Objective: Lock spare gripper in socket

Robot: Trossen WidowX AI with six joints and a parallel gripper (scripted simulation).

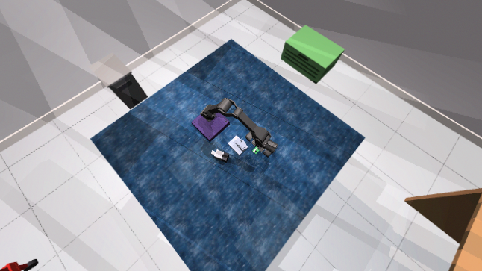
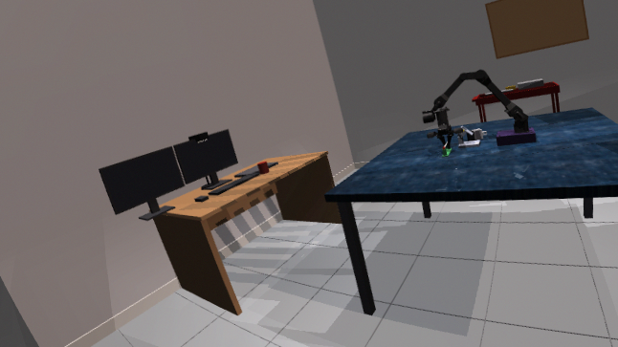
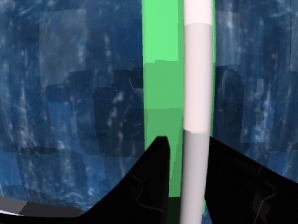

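Right now my gripper tip is 2 cm to the right of the green rest. The rest, counted from my gripper tip: mount: 9 cm behind, 8 cm to the right, 3 cm above; spare gripper: 22 cm to the right, 15 cm behind, 1 cm above.
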